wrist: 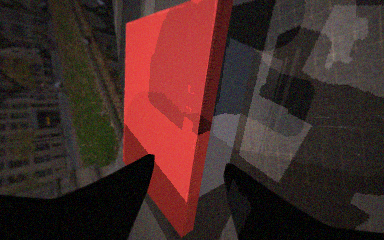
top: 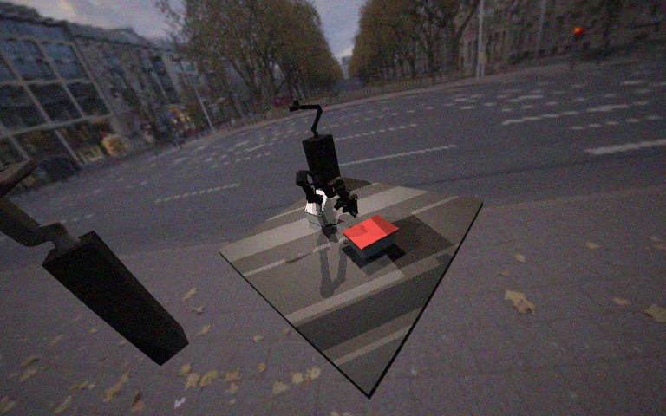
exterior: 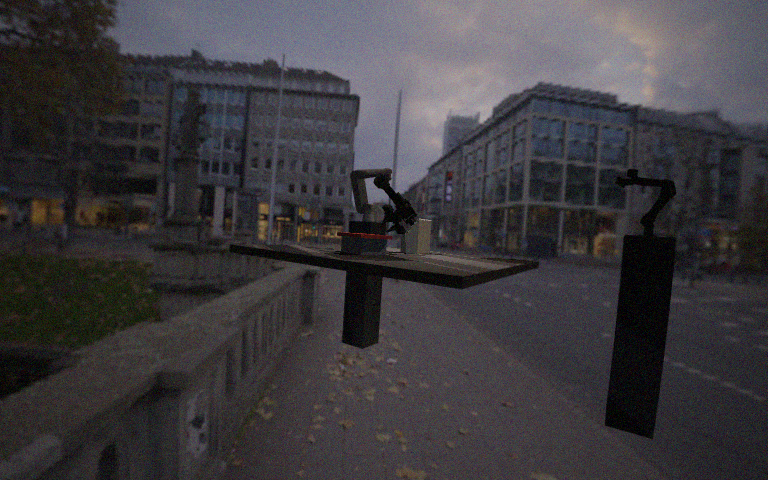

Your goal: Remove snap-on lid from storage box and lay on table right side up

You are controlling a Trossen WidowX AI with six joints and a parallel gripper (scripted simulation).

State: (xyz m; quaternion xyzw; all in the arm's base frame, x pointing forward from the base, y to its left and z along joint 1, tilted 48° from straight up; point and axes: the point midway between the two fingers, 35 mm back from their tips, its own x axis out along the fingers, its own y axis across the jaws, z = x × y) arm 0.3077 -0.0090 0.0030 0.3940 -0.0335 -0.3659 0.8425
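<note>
The red lid is 12 cm ahead of my gripper tip, 4 cm to the right of it and 4 cm below it. Round my gripper tip: grey storage box 12 cm ahead, 4 cm to the right, 9 cm below.
</note>
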